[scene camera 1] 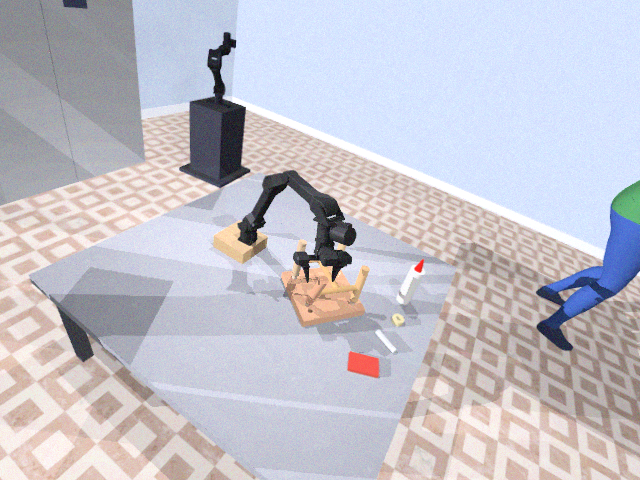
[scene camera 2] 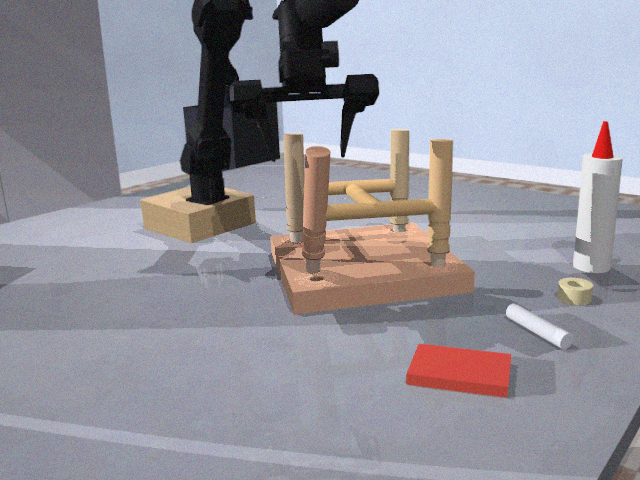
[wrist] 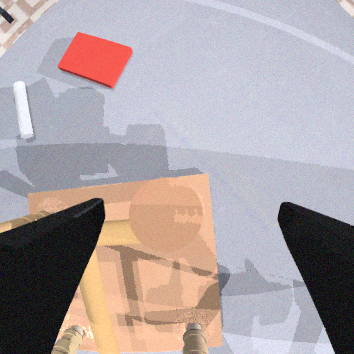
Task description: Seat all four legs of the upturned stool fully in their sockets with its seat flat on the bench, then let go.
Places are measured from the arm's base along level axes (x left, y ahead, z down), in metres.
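Where they show: gripper, between the fingertips: [scene camera 1: 320, 282] [scene camera 2: 308, 159] [wrist: 193, 209]; arm's base, origin of its link: [scene camera 1: 247, 239] [scene camera 2: 207, 199].
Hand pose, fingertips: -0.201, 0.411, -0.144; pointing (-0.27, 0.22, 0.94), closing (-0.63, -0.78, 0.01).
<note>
Each offset is from my fingertips to the centre of the thing, as dx, dy, dz. "spot": to the spot under its first point.
The upturned stool's seat [scene camera 1: 336, 317] [scene camera 2: 382, 286] [wrist: 155, 335] looks flat on the bench. The reddish near-left leg @(+0.025, -0.012, +0.081) [scene camera 1: 316, 293] [scene camera 2: 316, 206] [wrist: 166, 215] stands upright; below its narrow grey end an open socket hole @(spot: +0.028, -0.017, +0.178) [scene camera 2: 316, 279] shows, so the end looks out of it. The near-right leg @(spot: +0.143, +0.120, +0.056) [scene camera 1: 361, 284] [scene camera 2: 440, 175], far-left leg @(spot: +0.136, -0.133, +0.067) [scene camera 2: 294, 180] and far-right leg @(spot: +0.266, -0.012, +0.065) [scene camera 2: 399, 170] stand upright with grey ends showing above the seat. My gripper [scene camera 1: 320, 281] [scene camera 2: 308, 157] [wrist: 193, 209] is open and empty, its tips about leg-top height; in the wrist view the reddish leg's top lies between them.
Rails @(spot: +0.082, +0.056, +0.078) [scene camera 2: 379, 208] join the legs. A glue bottle @(+0.340, +0.294, +0.090) [scene camera 1: 409, 284] [scene camera 2: 597, 211], a yellow ring @(+0.199, +0.300, +0.193) [scene camera 2: 575, 298], a white rod @(+0.073, +0.284, +0.194) [scene camera 1: 385, 341] [scene camera 2: 537, 326] [wrist: 23, 110] and a red block @(-0.065, +0.241, +0.198) [scene camera 1: 363, 364] [scene camera 2: 459, 369] [wrist: 96, 60] are beyond the seat. The arm's wooden base [scene camera 1: 227, 248] [scene camera 2: 168, 222] is behind.
</note>
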